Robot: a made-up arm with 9 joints. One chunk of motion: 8 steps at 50 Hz.
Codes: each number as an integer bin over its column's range. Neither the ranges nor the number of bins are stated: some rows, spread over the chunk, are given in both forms.
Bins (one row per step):
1: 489 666 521 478 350 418 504 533 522
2: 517 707 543 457 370 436 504 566 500
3: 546 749 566 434 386 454 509 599 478
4: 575 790 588 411 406 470 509 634 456
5: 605 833 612 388 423 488 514 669 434
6: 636 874 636 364 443 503 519 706 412
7: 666 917 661 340 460 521 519 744 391
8: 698 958 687 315 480 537 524 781 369
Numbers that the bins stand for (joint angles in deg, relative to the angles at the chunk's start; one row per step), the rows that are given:
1: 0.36 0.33 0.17 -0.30 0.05 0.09 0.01 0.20 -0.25
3: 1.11 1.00 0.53 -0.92 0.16 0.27 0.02 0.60 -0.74
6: 2.28 2.00 1.09 -1.90 0.33 0.52 0.04 1.24 -1.46
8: 3.08 2.67 1.50 -2.59 0.44 0.69 0.05 1.69 -1.94
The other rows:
2: 0.73 0.66 0.35 -0.60 0.11 0.18 0.01 0.40 -0.49
4: 1.48 1.33 0.71 -1.24 0.22 0.35 0.02 0.81 -0.98
5: 1.87 1.67 0.90 -1.56 0.27 0.44 0.03 1.02 -1.22
7: 2.67 2.34 1.29 -2.24 0.38 0.61 0.04 1.47 -1.69

